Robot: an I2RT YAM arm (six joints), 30 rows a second.
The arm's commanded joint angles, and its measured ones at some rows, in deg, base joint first. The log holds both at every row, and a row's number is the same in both.
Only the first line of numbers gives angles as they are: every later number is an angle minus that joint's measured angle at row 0.
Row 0, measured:
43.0 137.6 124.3 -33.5 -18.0 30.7
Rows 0 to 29, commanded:
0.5 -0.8 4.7 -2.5 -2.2 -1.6
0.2 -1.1 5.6 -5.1 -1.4 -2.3
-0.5 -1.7 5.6 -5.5 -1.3 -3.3
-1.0 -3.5 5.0 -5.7 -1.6 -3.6
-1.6 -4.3 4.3 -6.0 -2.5 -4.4
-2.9 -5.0 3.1 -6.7 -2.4 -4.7
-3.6 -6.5 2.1 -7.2 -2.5 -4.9
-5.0 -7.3 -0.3 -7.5 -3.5 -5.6
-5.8 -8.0 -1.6 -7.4 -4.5 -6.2
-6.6 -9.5 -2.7 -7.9 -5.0 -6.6
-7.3 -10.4 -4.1 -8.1 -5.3 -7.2
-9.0 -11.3 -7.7 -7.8 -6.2 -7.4
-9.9 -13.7 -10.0 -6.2 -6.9 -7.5
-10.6 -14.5 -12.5 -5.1 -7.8 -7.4
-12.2 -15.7 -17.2 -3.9 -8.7 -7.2
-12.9 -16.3 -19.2 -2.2 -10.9 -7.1
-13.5 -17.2 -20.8 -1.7 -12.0 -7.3
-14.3 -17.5 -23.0 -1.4 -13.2 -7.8
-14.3 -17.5 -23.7 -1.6 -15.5 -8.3
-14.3 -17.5 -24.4 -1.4 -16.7 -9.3
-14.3 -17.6 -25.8 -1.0 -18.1 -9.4
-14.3 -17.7 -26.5 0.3 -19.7 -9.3
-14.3 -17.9 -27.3 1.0 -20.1 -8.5
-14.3 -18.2 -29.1 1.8 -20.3 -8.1
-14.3 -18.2 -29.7 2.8 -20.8 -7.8
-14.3 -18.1 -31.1 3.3 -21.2 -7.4
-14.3 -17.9 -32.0 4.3 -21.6 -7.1
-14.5 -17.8 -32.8 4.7 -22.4 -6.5
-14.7 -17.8 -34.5 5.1 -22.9 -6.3
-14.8 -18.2 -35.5 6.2 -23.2 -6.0
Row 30, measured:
-14.2 -14.8 -33.2 2.2 -19.2 -7.1
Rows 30 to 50, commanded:
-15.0 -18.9 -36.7 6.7 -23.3 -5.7
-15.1 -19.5 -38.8 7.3 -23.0 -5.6
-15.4 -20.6 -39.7 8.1 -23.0 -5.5
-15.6 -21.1 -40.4 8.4 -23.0 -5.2
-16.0 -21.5 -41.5 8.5 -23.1 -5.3
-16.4 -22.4 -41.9 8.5 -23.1 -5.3
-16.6 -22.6 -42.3 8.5 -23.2 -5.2
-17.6 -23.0 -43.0 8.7 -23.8 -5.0
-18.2 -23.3 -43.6 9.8 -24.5 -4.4
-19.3 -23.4 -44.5 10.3 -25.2 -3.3
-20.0 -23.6 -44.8 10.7 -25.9 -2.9
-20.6 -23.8 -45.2 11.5 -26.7 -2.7
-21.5 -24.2 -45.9 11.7 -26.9 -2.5
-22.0 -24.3 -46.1 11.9 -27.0 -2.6
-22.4 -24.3 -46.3 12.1 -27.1 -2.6
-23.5 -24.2 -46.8 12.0 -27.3 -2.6
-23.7 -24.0 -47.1 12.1 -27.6 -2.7
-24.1 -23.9 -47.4 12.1 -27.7 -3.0
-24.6 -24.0 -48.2 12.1 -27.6 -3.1
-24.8 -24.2 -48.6 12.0 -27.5 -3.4
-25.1 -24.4 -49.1 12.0 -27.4 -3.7
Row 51, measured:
-24.8 -21.1 -47.7 11.0 -25.5 -3.3
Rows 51 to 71, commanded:
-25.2 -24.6 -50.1 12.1 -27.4 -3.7
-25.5 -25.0 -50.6 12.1 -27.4 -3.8
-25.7 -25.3 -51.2 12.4 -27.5 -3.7
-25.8 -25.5 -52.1 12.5 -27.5 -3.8
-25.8 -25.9 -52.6 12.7 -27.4 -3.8
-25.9 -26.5 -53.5 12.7 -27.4 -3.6
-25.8 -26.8 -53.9 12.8 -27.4 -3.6
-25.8 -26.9 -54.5 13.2 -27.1 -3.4
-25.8 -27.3 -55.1 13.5 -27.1 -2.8
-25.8 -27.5 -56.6 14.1 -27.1 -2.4
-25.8 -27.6 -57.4 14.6 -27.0 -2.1
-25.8 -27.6 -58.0 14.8 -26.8 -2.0
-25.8 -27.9 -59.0 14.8 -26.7 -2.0
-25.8 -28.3 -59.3 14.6 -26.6 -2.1
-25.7 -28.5 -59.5 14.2 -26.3 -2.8
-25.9 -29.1 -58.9 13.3 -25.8 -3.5
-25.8 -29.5 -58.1 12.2 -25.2 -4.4
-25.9 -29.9 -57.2 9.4 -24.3 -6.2
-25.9 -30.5 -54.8 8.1 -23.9 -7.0
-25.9 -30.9 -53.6 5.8 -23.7 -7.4
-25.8 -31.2 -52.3 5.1 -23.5 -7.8
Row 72, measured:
-25.8 -26.3 -57.5 9.2 -24.9 -4.6
